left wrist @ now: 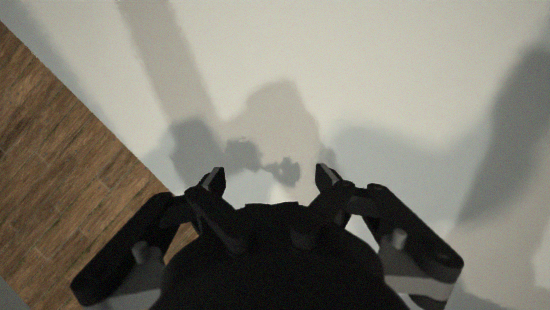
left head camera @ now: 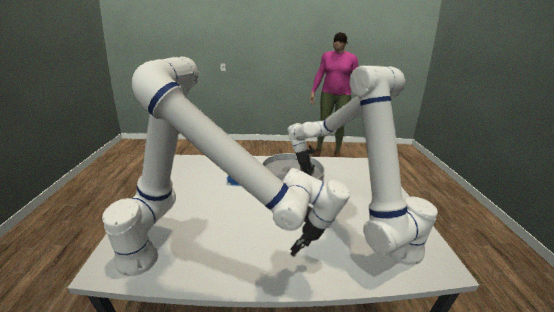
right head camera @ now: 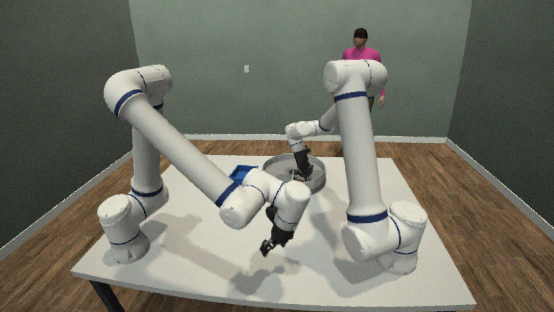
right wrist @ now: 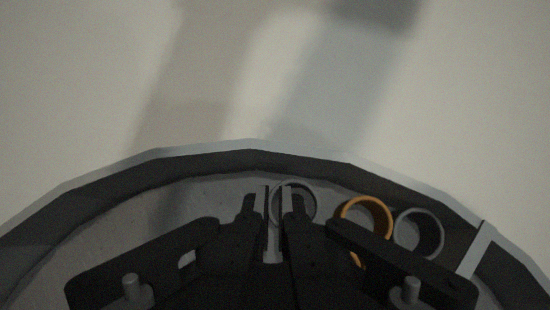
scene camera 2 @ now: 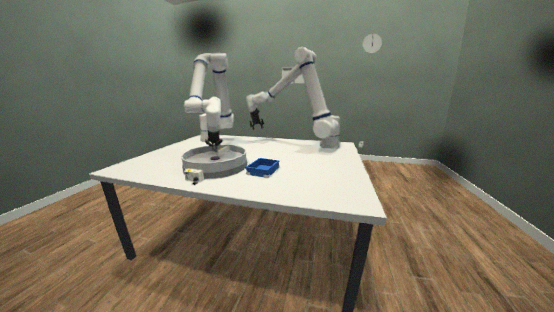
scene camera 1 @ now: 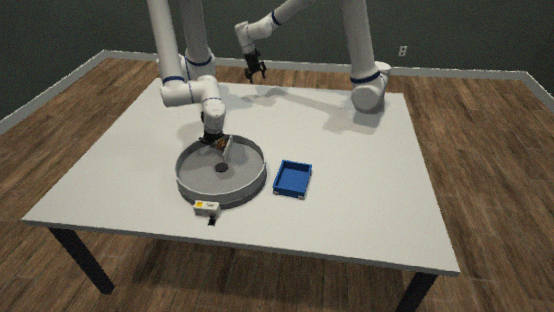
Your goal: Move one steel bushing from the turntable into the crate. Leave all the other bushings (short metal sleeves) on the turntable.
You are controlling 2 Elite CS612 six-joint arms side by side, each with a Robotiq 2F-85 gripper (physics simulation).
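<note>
The grey turntable [scene camera 1: 200,192] [scene camera 2: 220,168] holds ring-shaped bushings, seen in the right wrist view. One steel bushing [right wrist: 315,195] stands near the rim, with an orange bushing [right wrist: 384,215] and another steel bushing [right wrist: 440,235] to its right. My right gripper [right wrist: 273,199] [scene camera 1: 216,142] has its fingers close together at the first steel bushing's left wall, one finger inside the ring, and looks shut on it. The blue crate [scene camera 1: 293,180] [scene camera 2: 263,167] is right of the turntable in both scene views. My left gripper [left wrist: 270,174] [scene camera 1: 257,79] is open and empty, above the table's far side in scene camera 1.
A light divider [scene camera 1: 228,148] [right wrist: 475,250] stands in the turntable near the bushings. A small white box [scene camera 1: 207,208] [scene camera 2: 194,175] with a yellow mark stands at the turntable's near side in the scene views. A person [left head camera: 339,75] [right head camera: 362,52] in pink stands behind the table in the head views.
</note>
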